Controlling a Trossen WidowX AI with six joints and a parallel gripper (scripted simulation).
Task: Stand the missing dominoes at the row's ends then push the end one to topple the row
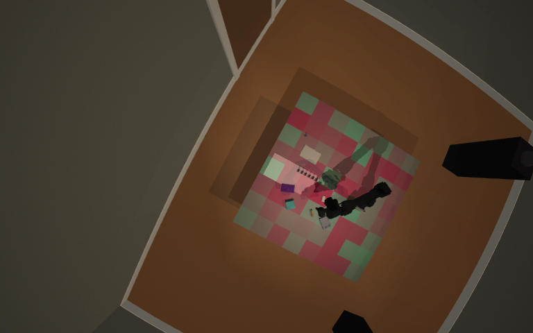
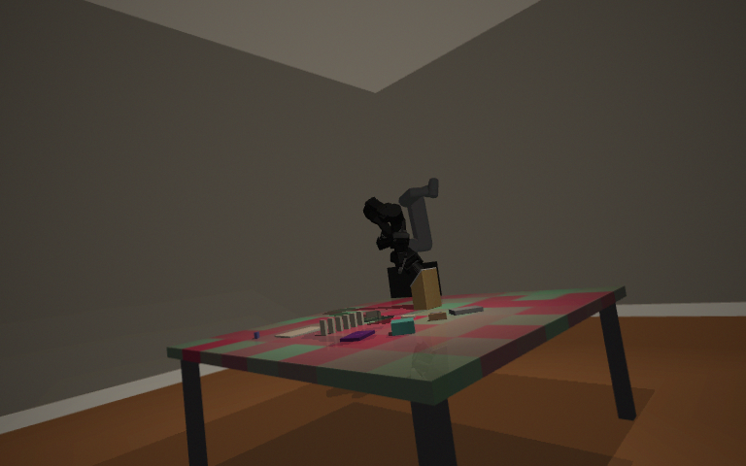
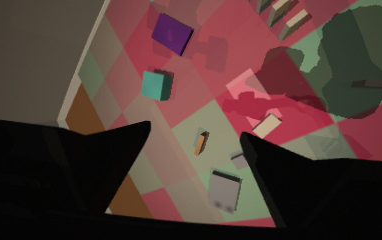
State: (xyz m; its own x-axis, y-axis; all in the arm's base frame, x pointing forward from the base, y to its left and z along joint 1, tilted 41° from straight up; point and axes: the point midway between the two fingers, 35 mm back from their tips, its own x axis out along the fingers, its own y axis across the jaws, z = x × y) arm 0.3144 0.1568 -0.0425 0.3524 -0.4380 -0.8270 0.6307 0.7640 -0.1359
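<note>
The brown block is 4 cm behind my gripper tip, 10 cm to the left of it and 17 cm below it. Also, from my gripper tip: grey slab: 19 cm behind, 12 cm to the left, 18 cm below; teal block: 17 cm ahead, 12 cm to the left, 17 cm below; beige card: 21 cm ahead, 34 cm to the right, 18 cm below.
</note>
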